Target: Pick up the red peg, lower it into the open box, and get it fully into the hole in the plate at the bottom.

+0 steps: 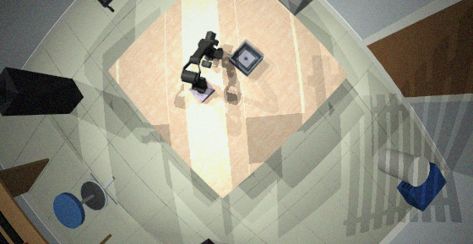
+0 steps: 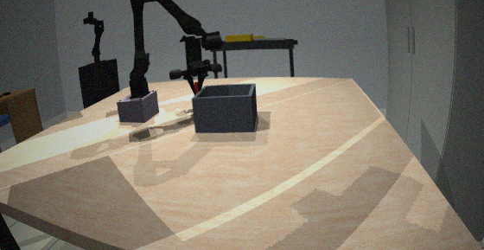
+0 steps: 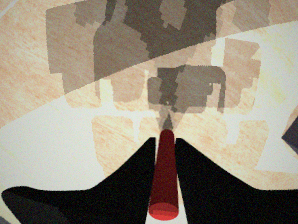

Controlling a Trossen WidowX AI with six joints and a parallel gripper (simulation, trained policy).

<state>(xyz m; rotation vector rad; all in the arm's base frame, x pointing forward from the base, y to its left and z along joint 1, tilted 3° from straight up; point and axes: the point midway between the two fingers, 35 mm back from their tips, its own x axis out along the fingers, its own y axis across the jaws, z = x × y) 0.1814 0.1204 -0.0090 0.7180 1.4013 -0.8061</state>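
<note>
Right now my gripper tip is 16 cm to the left of the plate and 16 cm short of it. The rest, counted from my gripper tip: red peg: 1 cm to the left, 1 cm behind; then dark box: 16 cm to the right, 16 cm ahead, 2 cm below.
</note>
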